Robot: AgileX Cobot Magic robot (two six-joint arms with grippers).
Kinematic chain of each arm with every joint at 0, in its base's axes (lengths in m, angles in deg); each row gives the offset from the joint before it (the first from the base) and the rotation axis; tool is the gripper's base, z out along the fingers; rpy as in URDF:
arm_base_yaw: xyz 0 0 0.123 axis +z
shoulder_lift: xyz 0 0 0 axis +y
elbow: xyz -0.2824 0 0.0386 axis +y
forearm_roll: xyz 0.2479 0 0.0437 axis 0.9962 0 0.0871
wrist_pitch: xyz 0 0 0 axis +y
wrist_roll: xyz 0.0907 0 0.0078 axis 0.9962 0 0.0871
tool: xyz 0 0 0 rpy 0 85 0
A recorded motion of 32 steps. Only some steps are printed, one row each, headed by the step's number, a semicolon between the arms.
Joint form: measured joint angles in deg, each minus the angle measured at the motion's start. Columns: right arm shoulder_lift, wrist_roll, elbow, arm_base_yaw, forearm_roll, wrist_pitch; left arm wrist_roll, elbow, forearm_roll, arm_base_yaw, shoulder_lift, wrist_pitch.
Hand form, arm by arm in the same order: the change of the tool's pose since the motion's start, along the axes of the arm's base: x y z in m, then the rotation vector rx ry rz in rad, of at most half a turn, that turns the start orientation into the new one. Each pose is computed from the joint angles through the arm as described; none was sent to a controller.
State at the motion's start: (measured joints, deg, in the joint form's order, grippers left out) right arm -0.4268 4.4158 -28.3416 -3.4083 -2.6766 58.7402; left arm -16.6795 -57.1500 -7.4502 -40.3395 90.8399 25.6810
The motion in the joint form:
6: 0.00 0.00 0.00 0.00 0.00 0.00; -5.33 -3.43 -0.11 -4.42 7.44 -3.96
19: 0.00 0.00 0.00 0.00 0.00 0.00; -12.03 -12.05 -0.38 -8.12 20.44 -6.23
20: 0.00 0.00 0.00 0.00 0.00 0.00; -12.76 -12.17 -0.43 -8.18 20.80 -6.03
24: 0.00 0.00 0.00 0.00 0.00 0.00; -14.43 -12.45 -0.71 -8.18 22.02 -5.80
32: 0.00 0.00 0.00 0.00 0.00 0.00; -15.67 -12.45 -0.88 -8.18 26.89 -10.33
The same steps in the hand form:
6: 0.0000 0.0000 0.0000 0.0000 0.0000 0.0000; 0.0034 -0.0378 -0.0239 -0.0335 0.0394 0.0070
19: 0.0000 0.0000 0.0000 0.0000 0.0000 0.0000; 0.0181 -0.0885 -0.0672 -0.0493 0.1170 0.0465
20: 0.0000 0.0000 0.0000 0.0000 0.0000 0.0000; 0.0180 -0.0891 -0.0694 -0.0487 0.1282 0.0566
24: 0.0000 0.0000 0.0000 0.0000 0.0000 0.0000; 0.0188 -0.0904 -0.0769 -0.0465 0.1567 0.0846
32: 0.0000 0.0000 0.0000 0.0000 0.0000 0.0000; 0.0243 -0.0953 -0.1078 -0.0468 0.1658 0.1138

